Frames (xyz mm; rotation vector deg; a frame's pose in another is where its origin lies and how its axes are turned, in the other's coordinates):
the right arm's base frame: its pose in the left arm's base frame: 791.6 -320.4 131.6 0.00 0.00 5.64
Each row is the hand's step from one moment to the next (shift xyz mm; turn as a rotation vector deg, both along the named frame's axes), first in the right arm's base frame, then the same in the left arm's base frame.
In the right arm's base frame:
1: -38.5 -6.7 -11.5 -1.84 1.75 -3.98
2: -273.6 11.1 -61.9 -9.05 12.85 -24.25
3: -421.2 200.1 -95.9 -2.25 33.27 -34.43
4: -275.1 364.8 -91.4 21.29 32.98 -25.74
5: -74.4 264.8 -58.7 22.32 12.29 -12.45
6: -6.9 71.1 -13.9 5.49 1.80 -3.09
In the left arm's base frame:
1: -37.7 -10.5 -11.5 -2.00 1.56 -3.98
2: -273.4 -15.8 -61.9 -10.27 11.90 -24.25
3: -438.8 157.7 -95.9 -5.51 32.89 -34.43
4: -309.6 336.0 -91.4 17.95 34.91 -25.74
5: -100.1 256.2 -58.7 21.00 14.42 -12.45
6: -13.9 70.1 -13.9 5.29 2.33 -3.09

